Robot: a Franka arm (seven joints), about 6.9 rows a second.
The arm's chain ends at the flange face. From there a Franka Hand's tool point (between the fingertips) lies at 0.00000 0.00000 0.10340 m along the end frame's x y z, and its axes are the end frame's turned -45 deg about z.
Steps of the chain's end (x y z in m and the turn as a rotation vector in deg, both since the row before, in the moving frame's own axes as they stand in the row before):
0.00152 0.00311 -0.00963 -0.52 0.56 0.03
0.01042 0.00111 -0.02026 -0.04 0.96 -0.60
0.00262 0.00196 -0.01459 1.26 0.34 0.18
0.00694 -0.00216 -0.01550 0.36 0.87 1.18
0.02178 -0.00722 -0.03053 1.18 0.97 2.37
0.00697 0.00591 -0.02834 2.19 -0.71 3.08
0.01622 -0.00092 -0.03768 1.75 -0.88 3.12
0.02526 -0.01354 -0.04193 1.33 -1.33 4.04
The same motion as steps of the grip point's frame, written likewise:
-0.00107 0.00465 -0.00964 -0.76 0.03 0.03
0.00776 0.00942 -0.02027 -0.71 0.65 -0.60
0.00251 0.00207 -0.01462 0.65 1.13 0.18
0.00800 0.00405 -0.01551 -0.36 0.87 1.18
0.02325 0.01008 -0.03057 0.15 1.52 2.37
0.00274 0.00546 -0.02842 2.05 1.05 3.08
0.01332 0.00750 -0.03774 1.86 0.62 3.12
0.02756 0.00490 -0.04199 1.88 0.00 4.04

